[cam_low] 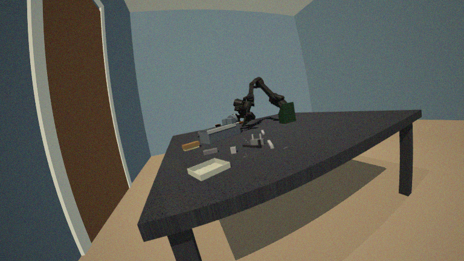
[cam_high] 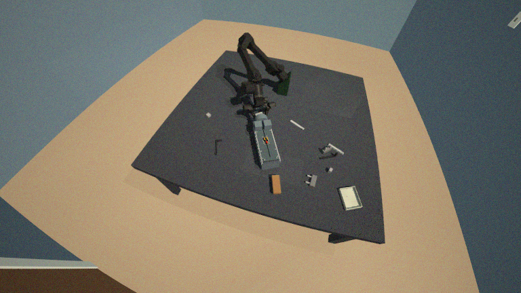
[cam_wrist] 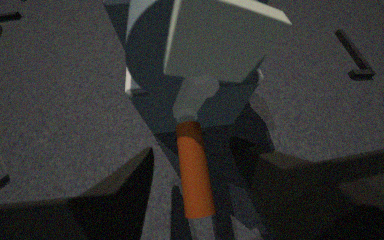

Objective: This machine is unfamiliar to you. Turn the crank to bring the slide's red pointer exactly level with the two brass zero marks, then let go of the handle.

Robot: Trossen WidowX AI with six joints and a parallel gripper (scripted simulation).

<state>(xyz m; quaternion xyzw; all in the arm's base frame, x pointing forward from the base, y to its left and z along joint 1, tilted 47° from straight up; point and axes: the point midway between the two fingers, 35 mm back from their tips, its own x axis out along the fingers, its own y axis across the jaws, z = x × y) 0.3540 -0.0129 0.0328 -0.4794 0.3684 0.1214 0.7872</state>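
Now: the crank 40 mm above my gripper tip. Round my gripper tip: orange crank handle 20 mm behind, 20 mm above, 10 mm to the right; then red pointer 160 mm ahead, 100 mm to the left, 40 mm above; then orange block 320 mm ahead, 220 mm to the left, 20 mm below.
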